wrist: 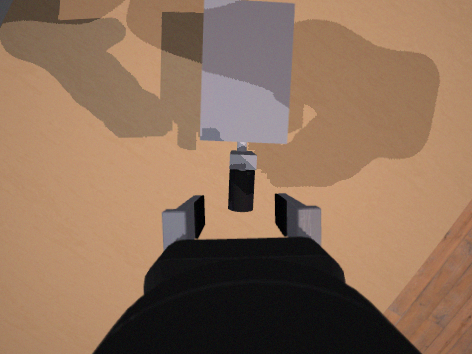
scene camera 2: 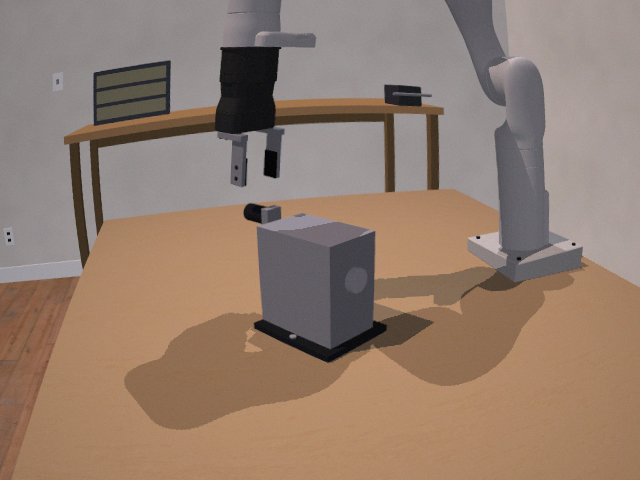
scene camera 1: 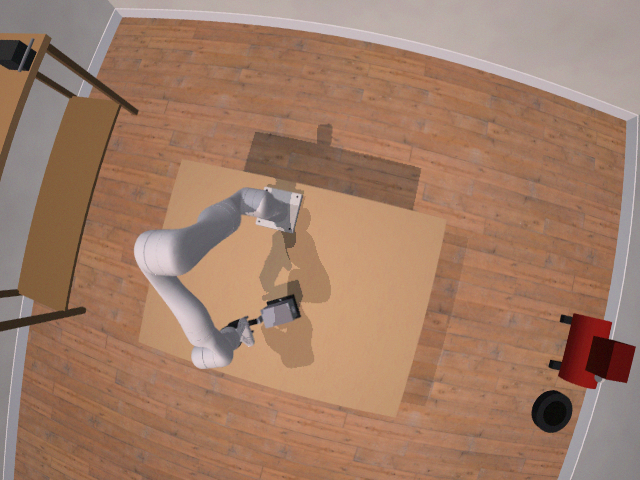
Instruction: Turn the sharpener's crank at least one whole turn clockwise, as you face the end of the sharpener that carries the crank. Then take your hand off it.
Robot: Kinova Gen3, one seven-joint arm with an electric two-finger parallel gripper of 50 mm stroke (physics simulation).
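Frame: origin at the arm's base, x ahead, y left, z up, level; millimetres.
Seen in the pictures: gripper, fingertip midpoint: (wrist: 239, 209) (scene camera 2: 255, 180); arm's base, link origin: (scene camera 2: 522, 242) (scene camera 1: 277, 211).
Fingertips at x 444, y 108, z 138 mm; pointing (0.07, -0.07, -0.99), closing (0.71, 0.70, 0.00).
Offsets run from my fingertips to a thing's middle. "pt": to the spot under its first point. Level surfaces: height alone.
The sharpener {pt 73 mm back, 90 mm left, 42 mm down} (scene camera 1: 279, 315) (scene camera 2: 294, 279) (wrist: 245, 105) is a grey box on a black base, standing upright on the table. Its crank has a grey arm (scene camera 2: 271, 214) (wrist: 243, 160) and a black cylindrical handle {pt 3 mm ahead, 14 mm left, 38 mm down} (scene camera 2: 253, 212) (wrist: 241, 191) that sticks out level from it. The crank arm points up, with the handle at about the height of the box's top. My gripper (scene camera 2: 255, 178) (wrist: 239, 209) points down, open and empty, above the handle and apart from it. In the wrist view, the handle's outer end shows between the two fingers. The lower part of the crank end is hidden.
The table {170 mm down} (scene camera 1: 361, 310) (scene camera 2: 465, 428) carries the arm's white base (scene camera 1: 297, 206) (scene camera 2: 547, 268) behind the sharpener. A side bench (scene camera 1: 72, 196) (scene camera 2: 330, 109) stands beyond the table. A red machine (scene camera 1: 581, 351) and a black tyre-like ring (scene camera 1: 537, 411) are on the floor far right.
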